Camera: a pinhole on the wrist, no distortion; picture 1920 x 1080 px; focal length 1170.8 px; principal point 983.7 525.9 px. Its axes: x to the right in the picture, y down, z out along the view. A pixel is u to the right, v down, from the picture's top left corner.
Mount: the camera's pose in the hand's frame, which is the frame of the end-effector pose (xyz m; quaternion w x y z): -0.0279 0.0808 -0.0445 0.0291 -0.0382 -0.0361 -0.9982
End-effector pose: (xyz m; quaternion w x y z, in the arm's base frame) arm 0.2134 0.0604 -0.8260 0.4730 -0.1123 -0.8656 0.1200
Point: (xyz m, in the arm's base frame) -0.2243 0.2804 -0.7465
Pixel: outside the picture
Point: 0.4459 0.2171 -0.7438
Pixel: behind the camera
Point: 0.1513 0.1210 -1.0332
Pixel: 1573 360
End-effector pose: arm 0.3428 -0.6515 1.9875 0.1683 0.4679 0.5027 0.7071
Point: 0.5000 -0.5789 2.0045
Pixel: 1051 951
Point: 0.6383 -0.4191 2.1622
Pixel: 724 526
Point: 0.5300 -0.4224 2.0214
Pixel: 697 1018
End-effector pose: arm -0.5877 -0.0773 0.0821 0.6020 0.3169 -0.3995 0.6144
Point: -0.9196 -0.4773 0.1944
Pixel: 1150 77
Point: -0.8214 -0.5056 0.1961
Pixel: 1210 316
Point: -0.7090 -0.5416 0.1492
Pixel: 1392 562
